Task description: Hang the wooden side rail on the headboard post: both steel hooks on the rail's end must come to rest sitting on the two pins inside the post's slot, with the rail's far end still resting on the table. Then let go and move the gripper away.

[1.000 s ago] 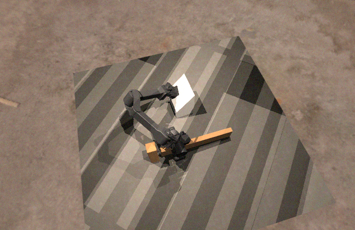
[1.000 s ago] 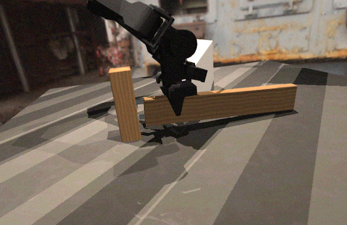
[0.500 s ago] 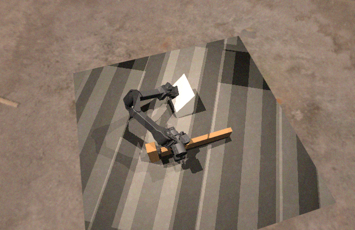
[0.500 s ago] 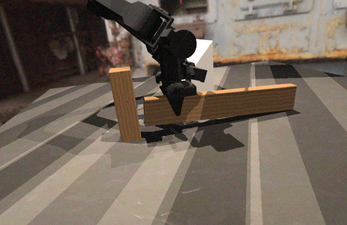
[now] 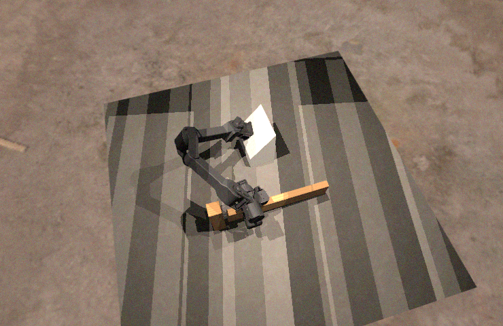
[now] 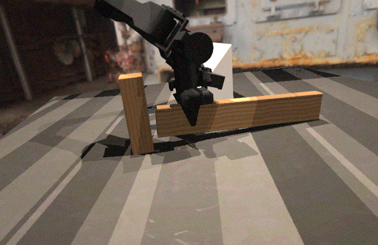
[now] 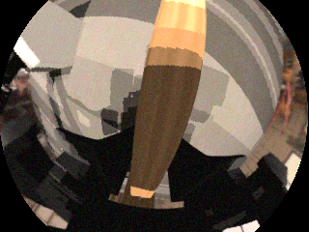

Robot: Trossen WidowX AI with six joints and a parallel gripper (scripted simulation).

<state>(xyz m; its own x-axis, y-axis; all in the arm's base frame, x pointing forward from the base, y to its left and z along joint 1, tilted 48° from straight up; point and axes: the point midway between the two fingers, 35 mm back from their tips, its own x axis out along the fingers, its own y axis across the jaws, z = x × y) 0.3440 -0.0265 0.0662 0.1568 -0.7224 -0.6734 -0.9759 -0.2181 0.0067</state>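
Now: the headboard post 10 mm ahead of my gripper tip, 120 mm to the right of it and 40 mm above it.
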